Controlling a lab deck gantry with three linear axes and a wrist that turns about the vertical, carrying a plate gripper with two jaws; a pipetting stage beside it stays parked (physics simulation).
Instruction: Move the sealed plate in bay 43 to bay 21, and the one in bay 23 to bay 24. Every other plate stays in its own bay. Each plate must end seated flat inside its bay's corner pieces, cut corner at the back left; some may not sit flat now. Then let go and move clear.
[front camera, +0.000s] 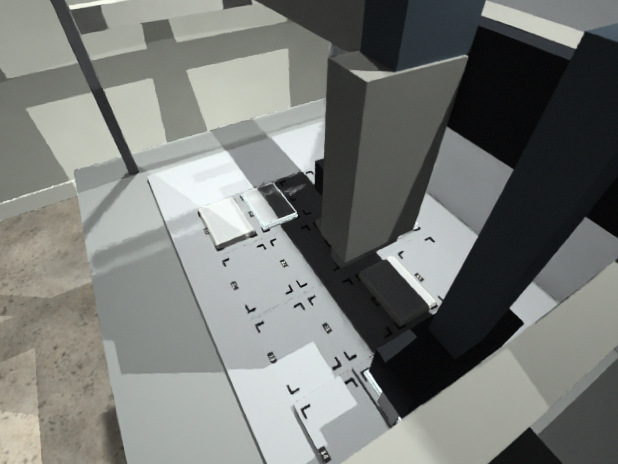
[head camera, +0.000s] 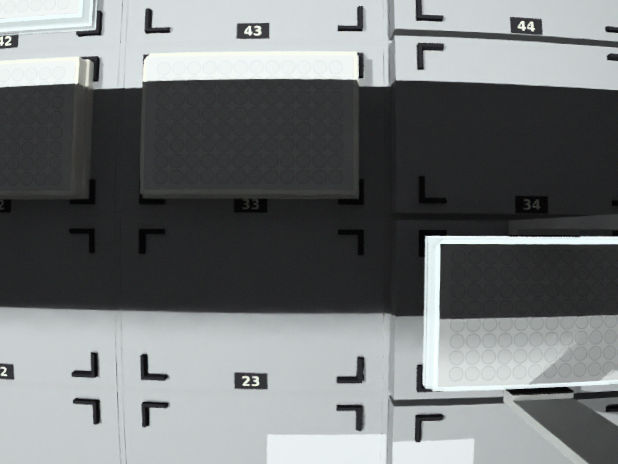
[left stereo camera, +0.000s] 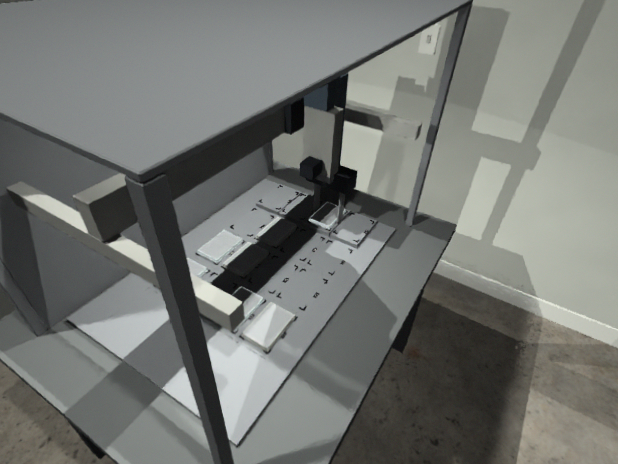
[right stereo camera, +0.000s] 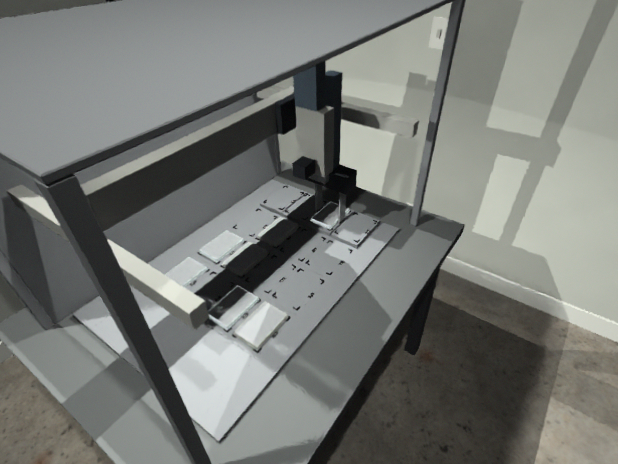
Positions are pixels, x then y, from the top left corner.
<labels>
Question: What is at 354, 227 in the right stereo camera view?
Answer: A bay 14.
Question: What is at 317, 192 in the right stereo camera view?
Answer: My gripper.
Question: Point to a bay 23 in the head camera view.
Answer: At 291, 298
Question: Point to a bay 14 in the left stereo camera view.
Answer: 353, 227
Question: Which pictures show my gripper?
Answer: The front camera view, the head camera view, the left stereo camera view and the right stereo camera view: all of them.
</labels>
